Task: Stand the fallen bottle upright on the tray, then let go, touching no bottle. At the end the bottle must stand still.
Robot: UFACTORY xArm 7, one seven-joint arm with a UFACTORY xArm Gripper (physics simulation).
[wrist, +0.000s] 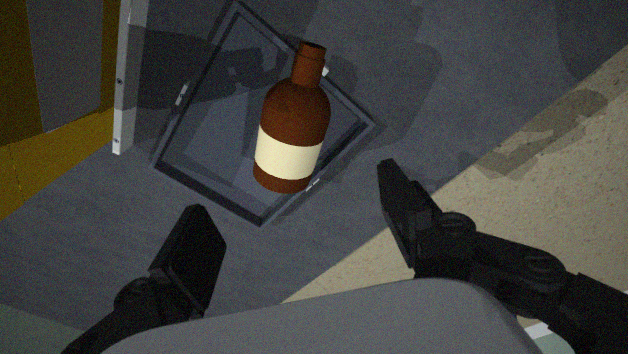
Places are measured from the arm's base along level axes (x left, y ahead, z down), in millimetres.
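Where they show: gripper, fingertip midpoint: [295,206].
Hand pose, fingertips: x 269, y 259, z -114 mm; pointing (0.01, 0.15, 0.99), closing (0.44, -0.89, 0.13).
Note:
Things, the pixels of their top centre, and the offset from my fingertips. "spot": a spot on its surface instead.
- brown bottle, middle of its top: [291,134] dx +8, dy +31, dz +128 mm
- dark rectangular tray, surface spot: [207,194] spot: dx +21, dy +227, dz +189 mm
- yellow object, surface spot: [65,132] spot: dx -139, dy +197, dz +110 mm
- white bar, surface spot: [124,100] spot: dx -134, dy +180, dz +180 mm
A brown bottle [290,137] with a cream label lies on its side on the dark rectangular tray [207,194], in the upper middle of the wrist view. Its neck points to the top of the view and reaches the tray's edge near a small white clip; its base is at the lower edge, toward my gripper. My gripper [295,206] is open and empty. Its two black fingers stand wide apart on the near side of the bottle and touch neither bottle nor tray.
A yellow object [65,132] with a grey panel stands at the upper left, beside a white bar [124,100] with screw holes near the tray. The dark surface ends in a diagonal edge, with speckled beige floor [565,200] at the right.

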